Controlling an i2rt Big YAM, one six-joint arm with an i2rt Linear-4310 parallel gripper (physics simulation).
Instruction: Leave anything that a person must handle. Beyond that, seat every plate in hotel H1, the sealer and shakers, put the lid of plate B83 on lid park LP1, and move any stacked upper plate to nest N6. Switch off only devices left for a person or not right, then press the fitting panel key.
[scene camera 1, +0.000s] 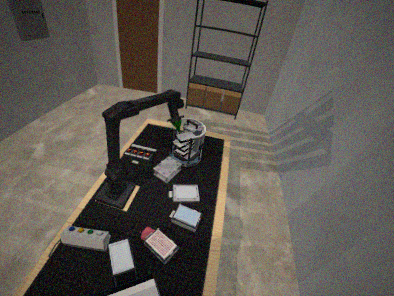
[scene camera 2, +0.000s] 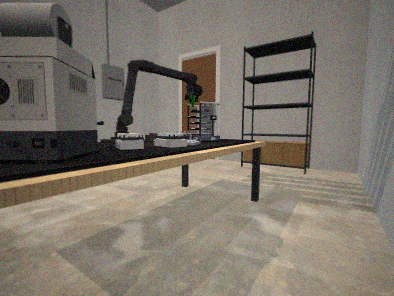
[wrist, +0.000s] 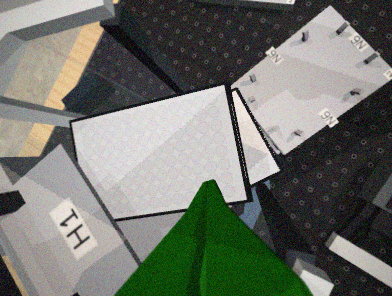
Scene:
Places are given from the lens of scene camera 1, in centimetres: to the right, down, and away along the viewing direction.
button box (scene camera 1: 85, 238): -52, 43, 68

